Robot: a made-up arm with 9 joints. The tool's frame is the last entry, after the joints.
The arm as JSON. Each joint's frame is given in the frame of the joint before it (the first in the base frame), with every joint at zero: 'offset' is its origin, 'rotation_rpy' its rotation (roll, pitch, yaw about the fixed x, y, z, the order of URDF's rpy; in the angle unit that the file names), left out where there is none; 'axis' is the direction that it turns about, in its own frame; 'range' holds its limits. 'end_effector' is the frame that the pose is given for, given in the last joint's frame.
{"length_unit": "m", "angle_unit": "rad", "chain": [
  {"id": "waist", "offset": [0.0, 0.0, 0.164], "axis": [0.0, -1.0, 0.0], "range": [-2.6, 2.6]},
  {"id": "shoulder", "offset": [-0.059, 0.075, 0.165], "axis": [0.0, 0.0, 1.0], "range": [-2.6, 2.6]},
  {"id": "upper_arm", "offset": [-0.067, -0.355, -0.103], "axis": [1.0, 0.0, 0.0], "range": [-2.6, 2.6]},
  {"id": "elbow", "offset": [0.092, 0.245, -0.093], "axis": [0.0, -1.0, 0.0], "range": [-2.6, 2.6]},
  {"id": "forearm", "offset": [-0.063, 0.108, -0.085], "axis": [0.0, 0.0, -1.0], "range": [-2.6, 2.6]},
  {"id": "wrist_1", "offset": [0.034, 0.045, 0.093], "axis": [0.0, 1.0, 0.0], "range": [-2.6, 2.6]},
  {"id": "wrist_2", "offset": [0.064, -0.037, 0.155], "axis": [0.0, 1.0, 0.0], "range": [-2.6, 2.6]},
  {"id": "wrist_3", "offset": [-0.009, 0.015, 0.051], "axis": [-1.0, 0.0, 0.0], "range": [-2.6, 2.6]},
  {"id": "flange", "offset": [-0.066, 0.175, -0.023], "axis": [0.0, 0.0, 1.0], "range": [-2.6, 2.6]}
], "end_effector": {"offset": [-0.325, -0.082, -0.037]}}
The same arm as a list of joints. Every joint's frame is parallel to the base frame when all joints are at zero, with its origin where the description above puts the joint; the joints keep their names.
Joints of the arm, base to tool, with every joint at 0 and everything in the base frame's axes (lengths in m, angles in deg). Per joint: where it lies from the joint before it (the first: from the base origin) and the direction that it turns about. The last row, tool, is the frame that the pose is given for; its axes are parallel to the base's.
waist: axis -y xyz 0 0 0.164
shoulder: axis +z xyz -0.059 0.075 0.165
upper_arm: axis +x xyz -0.067 -0.355 -0.103
elbow: axis -y xyz 0.092 0.245 -0.093
forearm: axis -z xyz -0.063 0.108 -0.085
wrist_1: axis +y xyz 0.034 0.045 0.093
wrist_2: axis +y xyz 0.064 -0.037 0.155
wrist_3: axis -x xyz -0.009 0.015 0.051
flange: axis +z xyz -0.066 0.175 -0.023
tool: xyz -0.325 -0.082 -0.037
Joint limits (deg, base to tool): -148.97..148.97 -148.97..148.97 -148.97..148.97 -148.97..148.97 -148.97..148.97 -148.97..148.97 -148.97..148.97 -148.97..148.97 -148.97..148.97

